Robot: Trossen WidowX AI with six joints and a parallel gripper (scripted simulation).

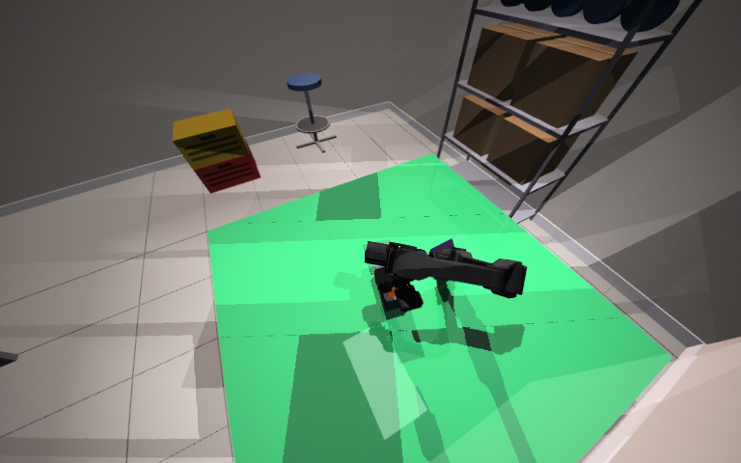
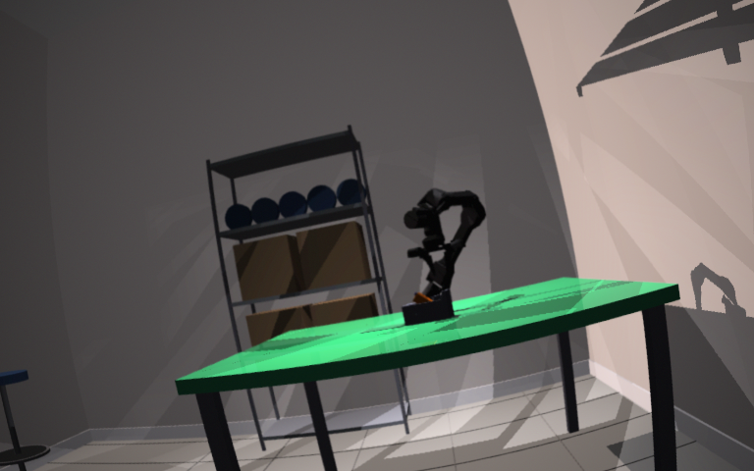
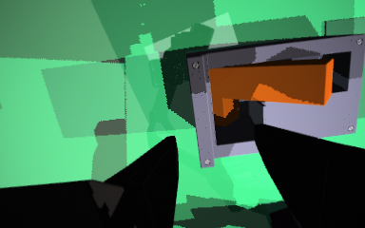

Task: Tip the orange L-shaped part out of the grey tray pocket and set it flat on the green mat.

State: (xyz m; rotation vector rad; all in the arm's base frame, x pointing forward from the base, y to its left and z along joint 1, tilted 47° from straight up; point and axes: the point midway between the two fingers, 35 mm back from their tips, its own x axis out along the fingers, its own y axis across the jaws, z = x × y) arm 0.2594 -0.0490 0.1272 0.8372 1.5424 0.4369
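Now: gripper tip 2 cm past the orange L-shaped part, 4 cm to the left of it and 10 cm above it.
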